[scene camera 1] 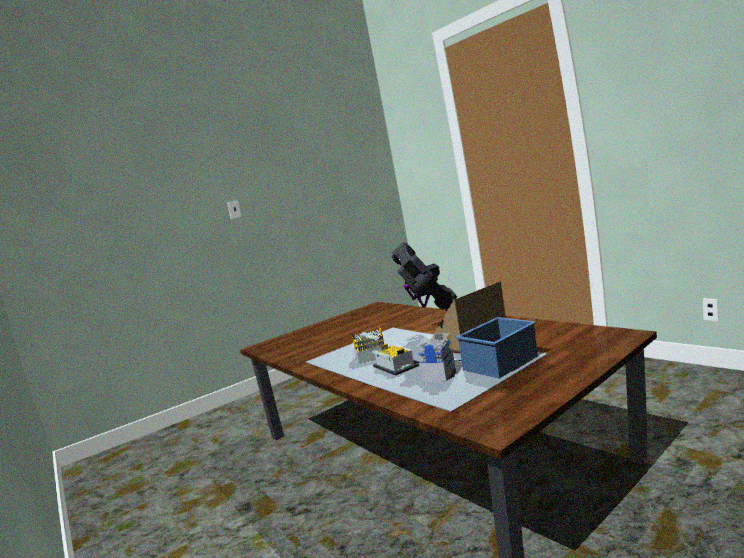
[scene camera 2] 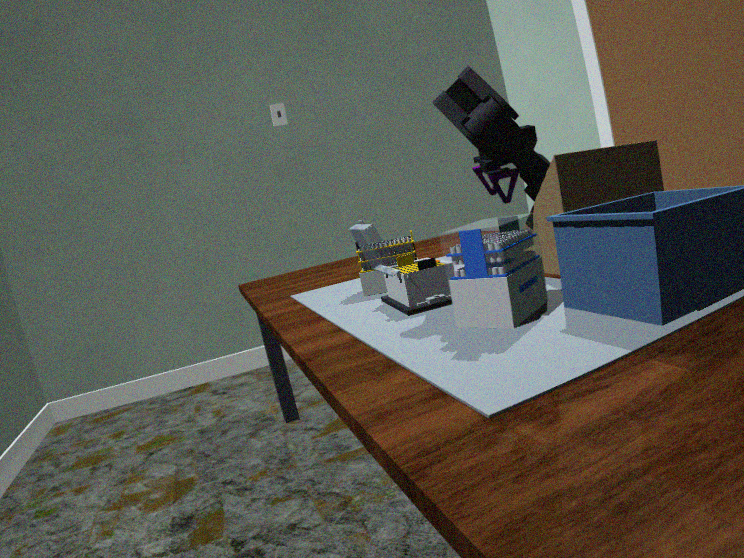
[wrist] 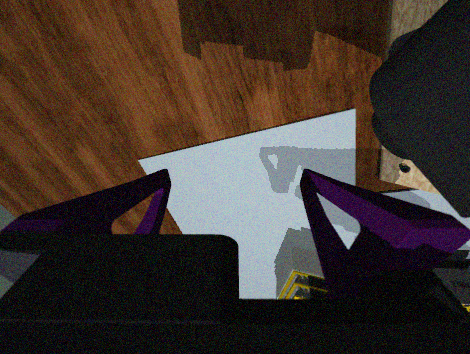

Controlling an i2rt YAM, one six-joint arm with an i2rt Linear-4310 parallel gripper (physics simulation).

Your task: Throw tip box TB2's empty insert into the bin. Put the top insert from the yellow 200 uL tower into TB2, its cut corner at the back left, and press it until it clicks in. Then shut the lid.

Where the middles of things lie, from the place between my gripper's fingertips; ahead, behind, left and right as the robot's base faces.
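I find the blue bin (scene camera 2: 653,258) 70 mm below my hand, and from that same hand it is 530 mm to the left of it and 190 mm ahead of it.
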